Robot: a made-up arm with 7 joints.
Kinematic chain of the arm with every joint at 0, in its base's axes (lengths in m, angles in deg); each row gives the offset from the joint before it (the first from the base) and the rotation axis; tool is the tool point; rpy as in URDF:
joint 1: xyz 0 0 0.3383 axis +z
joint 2: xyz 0 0 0 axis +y
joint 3: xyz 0 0 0.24 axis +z
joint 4: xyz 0.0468 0 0 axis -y
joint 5: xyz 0.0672 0 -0.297 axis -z
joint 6: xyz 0 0 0 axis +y
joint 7: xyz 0.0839 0 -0.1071 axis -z
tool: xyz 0 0 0 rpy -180 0 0
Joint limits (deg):
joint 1: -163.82..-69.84
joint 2: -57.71..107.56
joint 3: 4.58..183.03
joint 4: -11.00..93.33
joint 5: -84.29..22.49
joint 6: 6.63..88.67
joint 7: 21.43..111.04
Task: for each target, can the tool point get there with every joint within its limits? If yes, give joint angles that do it. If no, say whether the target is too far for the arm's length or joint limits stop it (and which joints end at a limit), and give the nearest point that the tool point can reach.
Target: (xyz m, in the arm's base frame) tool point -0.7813 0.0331 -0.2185
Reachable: no: too far | nearest point -0.4593 -0.1426 -0.0230 | short by 0.416 m
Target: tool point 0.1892 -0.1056 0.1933
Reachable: yes | joints -149.81 15.93 109.53 12.52 1.45 41.68 41.13
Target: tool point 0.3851 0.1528 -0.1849
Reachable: no: joint limits stop it (at a limit: joint 1, joint 2) | nearest point 0.3064 0.0559 -0.0687 | short by 0.171 m
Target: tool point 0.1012 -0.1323 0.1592
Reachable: yes | joints -144.94 2.95 76.46 0.60 -39.85 13.21 44.15
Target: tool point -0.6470 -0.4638 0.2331
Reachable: no: too far | nearest point -0.4868 -0.3490 0.2591 | short by 0.199 m
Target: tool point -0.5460 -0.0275 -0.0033
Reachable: no: joint limits stop it (at a limit: joint 1, joint 3, joint 4, joint 5) | nearest point -0.4584 -0.0705 0.0430 | short by 0.108 m
